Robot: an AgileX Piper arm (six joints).
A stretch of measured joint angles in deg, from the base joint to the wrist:
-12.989, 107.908, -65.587, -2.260, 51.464, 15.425
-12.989, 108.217, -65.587, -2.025, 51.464, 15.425
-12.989, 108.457, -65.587, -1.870, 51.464, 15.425
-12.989, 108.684, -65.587, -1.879, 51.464, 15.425
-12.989, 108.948, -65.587, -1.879, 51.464, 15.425
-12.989, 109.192, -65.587, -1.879, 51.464, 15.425
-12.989, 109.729, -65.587, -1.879, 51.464, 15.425
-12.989, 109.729, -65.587, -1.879, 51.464, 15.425
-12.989, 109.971, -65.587, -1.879, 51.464, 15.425
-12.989, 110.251, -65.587, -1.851, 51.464, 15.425
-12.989, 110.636, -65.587, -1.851, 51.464, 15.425
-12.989, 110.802, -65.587, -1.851, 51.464, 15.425
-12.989, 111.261, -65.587, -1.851, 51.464, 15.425
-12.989, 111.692, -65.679, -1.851, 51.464, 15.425
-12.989, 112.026, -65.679, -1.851, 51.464, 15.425
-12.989, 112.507, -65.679, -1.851, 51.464, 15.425
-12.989, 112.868, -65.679, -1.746, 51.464, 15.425
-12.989, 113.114, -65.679, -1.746, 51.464, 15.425
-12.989, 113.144, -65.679, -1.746, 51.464, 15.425
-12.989, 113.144, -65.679, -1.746, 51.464, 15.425
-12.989, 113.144, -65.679, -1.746, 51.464, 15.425
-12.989, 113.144, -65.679, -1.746, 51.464, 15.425
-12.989, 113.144, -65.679, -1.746, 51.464, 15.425
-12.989, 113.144, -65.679, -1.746, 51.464, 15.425
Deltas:
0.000, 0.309, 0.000, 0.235, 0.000, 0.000
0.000, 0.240, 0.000, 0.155, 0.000, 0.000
0.000, 0.227, 0.000, -0.009, 0.000, 0.000
0.000, 0.264, 0.000, 0.000, 0.000, 0.000
0.000, 0.244, 0.000, 0.000, 0.000, 0.000
0.000, 0.537, 0.000, 0.000, 0.000, 0.000
0.000, 0.000, 0.000, 0.000, 0.000, 0.000
0.000, 0.242, 0.000, 0.000, 0.000, 0.000
0.000, 0.280, 0.000, 0.028, 0.000, 0.000
0.000, 0.385, 0.000, 0.000, 0.000, 0.000
0.000, 0.166, 0.000, 0.000, 0.000, 0.000
0.000, 0.459, 0.000, 0.000, 0.000, 0.000
0.000, 0.431, -0.092, 0.000, 0.000, 0.000
0.000, 0.334, 0.000, 0.000, 0.000, 0.000
0.000, 0.481, 0.000, 0.000, 0.000, 0.000
0.000, 0.361, 0.000, 0.105, 0.000, 0.000
0.000, 0.246, 0.000, 0.000, 0.000, 0.000
0.000, 0.030, 0.000, 0.000, 0.000, 0.000
0.000, 0.000, 0.000, 0.000, 0.000, 0.000
0.000, 0.000, 0.000, 0.000, 0.000, 0.000
0.000, 0.000, 0.000, 0.000, 0.000, 0.000
0.000, 0.000, 0.000, 0.000, 0.000, 0.000
0.000, 0.000, 0.000, 0.000, 0.000, 0.000

